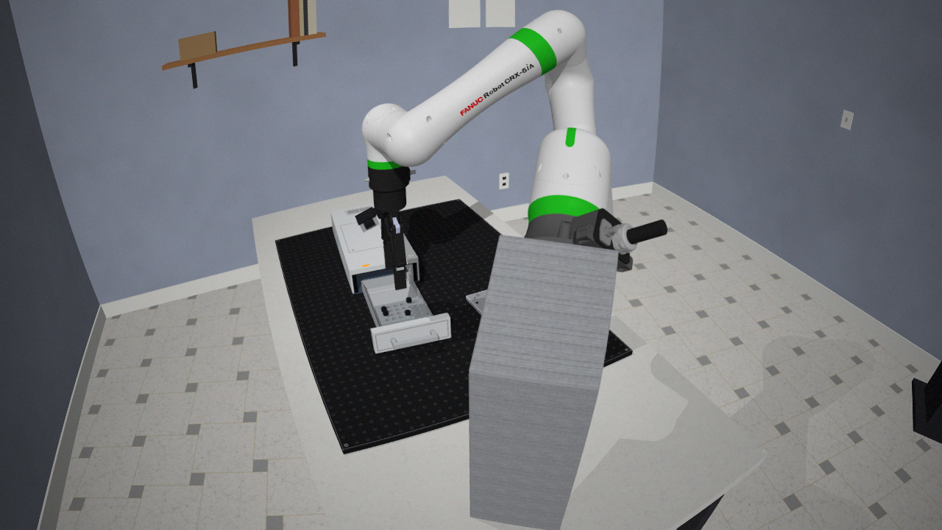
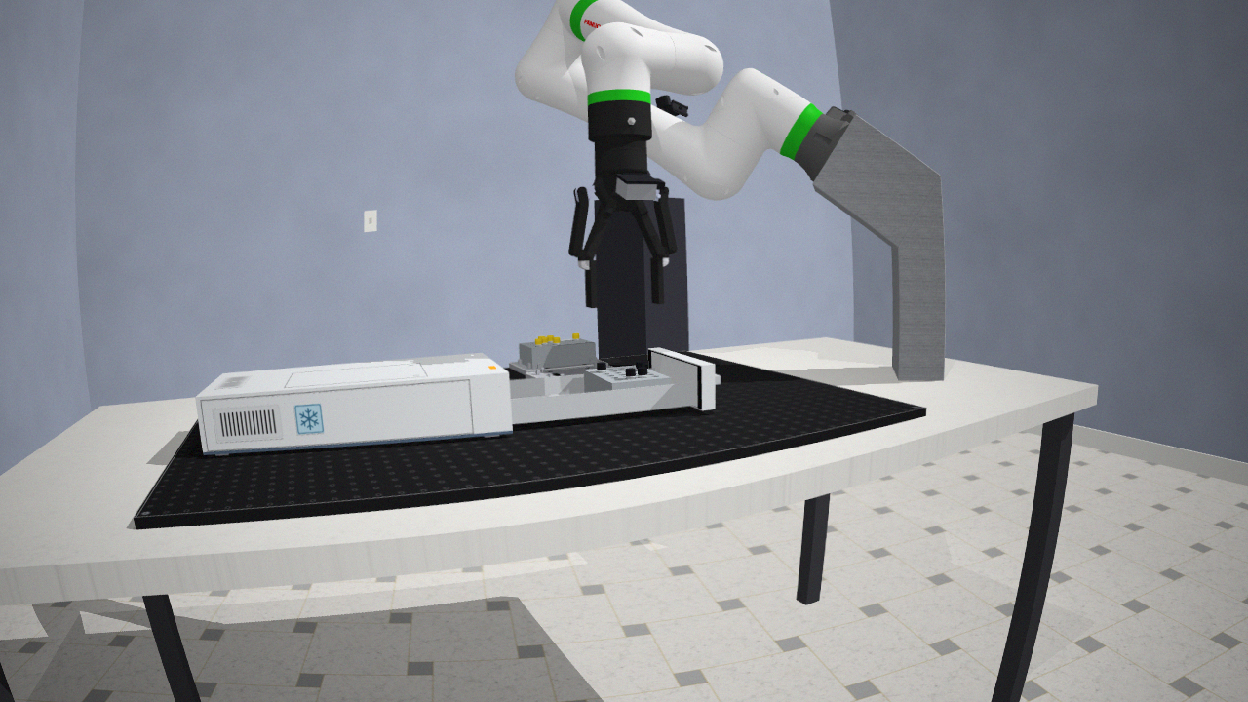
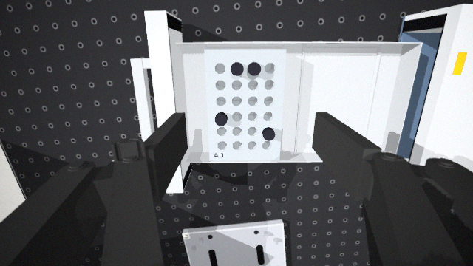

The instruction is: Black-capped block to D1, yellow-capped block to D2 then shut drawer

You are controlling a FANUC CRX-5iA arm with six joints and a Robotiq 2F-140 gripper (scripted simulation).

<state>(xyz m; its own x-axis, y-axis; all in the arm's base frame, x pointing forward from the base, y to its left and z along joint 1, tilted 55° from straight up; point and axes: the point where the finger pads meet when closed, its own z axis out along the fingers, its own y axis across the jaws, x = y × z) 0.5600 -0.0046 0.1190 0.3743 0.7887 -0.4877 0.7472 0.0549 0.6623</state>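
Now: hand 30 mm short of the drawer, 20 mm to the left of it and 130 mm above it. Round my hand: white cooler: 200 mm ahead, 110 mm to the right, 130 mm below; then grey plate: 130 mm behind, 240 mm to the right, 170 mm below; then cooling block: 190 mm behind, 370 mm to the right, 140 mm below.
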